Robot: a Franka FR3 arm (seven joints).
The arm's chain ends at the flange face. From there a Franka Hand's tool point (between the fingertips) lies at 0.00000 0.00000 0.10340 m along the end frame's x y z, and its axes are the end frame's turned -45 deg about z.
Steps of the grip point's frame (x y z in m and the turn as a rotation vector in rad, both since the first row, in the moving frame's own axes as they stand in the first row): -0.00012, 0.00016, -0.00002, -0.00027, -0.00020, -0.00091; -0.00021, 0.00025, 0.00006, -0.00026, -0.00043, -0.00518; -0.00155, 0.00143, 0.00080, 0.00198, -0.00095, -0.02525; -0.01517, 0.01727, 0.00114, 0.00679, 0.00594, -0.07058
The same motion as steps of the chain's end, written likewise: 0.00002, 0.00016, -0.00002, -0.00033, 0.00005, -0.00091; 0.00004, 0.00027, 0.00006, -0.00049, -0.00012, -0.00518; 0.00013, 0.00218, 0.00080, 0.00073, -0.00207, -0.02525; 0.00158, 0.02387, 0.00114, 0.00900, -0.00060, -0.07058
